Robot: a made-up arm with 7 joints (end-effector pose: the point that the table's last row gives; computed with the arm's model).
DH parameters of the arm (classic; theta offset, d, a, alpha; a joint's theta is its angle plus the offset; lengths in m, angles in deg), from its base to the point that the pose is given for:
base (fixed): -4.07 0 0 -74.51
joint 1: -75.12 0.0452 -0.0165 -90
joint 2: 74 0.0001 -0.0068 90
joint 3: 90 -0.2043 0.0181 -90
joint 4: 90 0.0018 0.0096 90
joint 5: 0 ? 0 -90
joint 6: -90 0 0.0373 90
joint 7: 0 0 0 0
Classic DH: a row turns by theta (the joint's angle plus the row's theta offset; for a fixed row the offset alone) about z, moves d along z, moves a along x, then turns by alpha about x.
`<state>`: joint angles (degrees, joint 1 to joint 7).
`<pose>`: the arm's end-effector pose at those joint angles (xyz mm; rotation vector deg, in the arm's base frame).
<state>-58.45 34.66 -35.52 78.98 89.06 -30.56 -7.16</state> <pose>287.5 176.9 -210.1 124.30 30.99 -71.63</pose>
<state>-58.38 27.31 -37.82 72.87 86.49 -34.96 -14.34</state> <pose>295.1 116.9 -223.6 121.23 20.79 -83.66</pose>
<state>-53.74 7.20 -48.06 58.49 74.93 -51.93 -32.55</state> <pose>244.4 -40.4 -249.1 103.81 -14.94 -123.59</pose>
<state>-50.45 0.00 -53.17 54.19 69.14 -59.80 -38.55</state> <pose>204.4 -87.5 -250.2 92.50 -32.62 -138.02</pose>
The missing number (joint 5, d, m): 0.1316
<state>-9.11 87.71 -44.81 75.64 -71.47 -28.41 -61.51</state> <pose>66.2 408.7 -44.7 33.62 54.52 -9.27</pose>
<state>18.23 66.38 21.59 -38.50 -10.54 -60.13 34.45</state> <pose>87.8 166.3 -41.7 19.50 -74.58 -19.46</pose>
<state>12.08 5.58 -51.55 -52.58 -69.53 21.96 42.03</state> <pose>26.4 -42.4 -117.2 -64.69 45.60 -34.08</pose>
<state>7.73 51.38 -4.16 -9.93 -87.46 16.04 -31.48</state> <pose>115.6 189.7 -187.5 -46.71 25.05 -36.43</pose>
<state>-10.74 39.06 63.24 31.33 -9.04 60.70 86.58</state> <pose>63.8 334.4 -183.3 28.36 74.76 138.93</pose>
